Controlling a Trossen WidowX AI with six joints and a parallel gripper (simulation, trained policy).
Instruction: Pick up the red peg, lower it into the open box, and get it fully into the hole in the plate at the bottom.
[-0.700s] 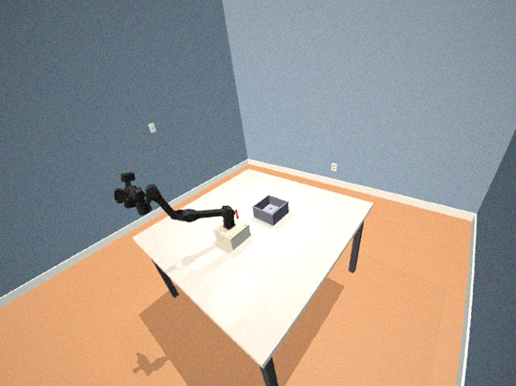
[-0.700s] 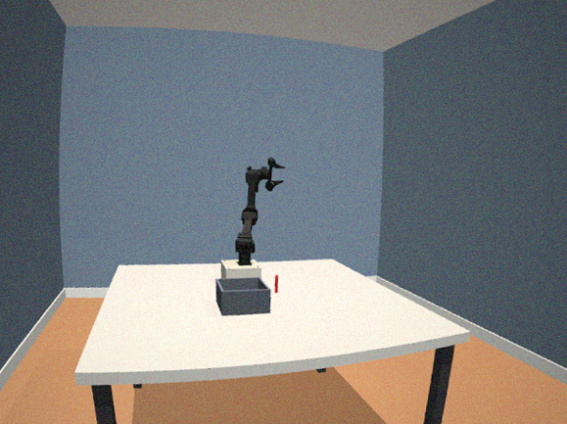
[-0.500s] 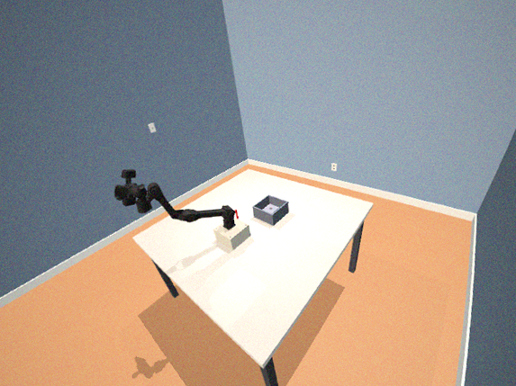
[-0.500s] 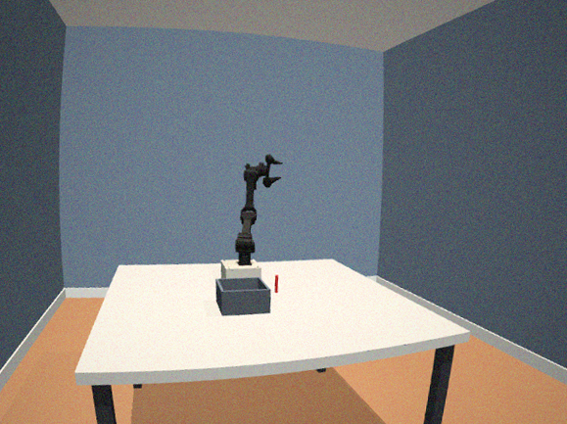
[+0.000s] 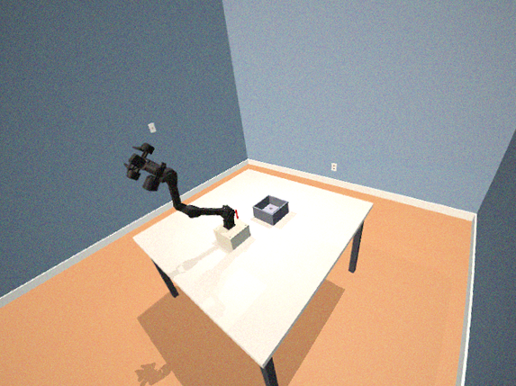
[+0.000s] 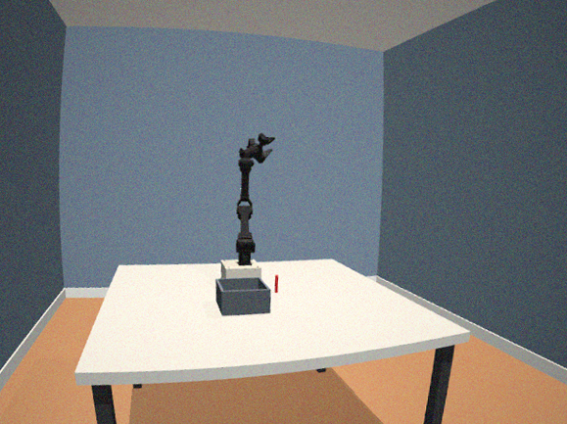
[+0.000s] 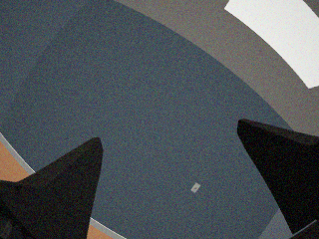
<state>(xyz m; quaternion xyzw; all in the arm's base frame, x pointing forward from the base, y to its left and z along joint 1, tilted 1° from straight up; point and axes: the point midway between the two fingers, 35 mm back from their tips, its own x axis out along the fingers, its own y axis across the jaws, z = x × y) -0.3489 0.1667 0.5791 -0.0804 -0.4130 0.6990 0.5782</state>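
The red peg lies 51 cm ahead of my gripper tip, 8 cm to the right of it and 66 cm below it. Round my gripper tip: grey box (69 cm ahead, 26 cm to the right, 67 cm below).
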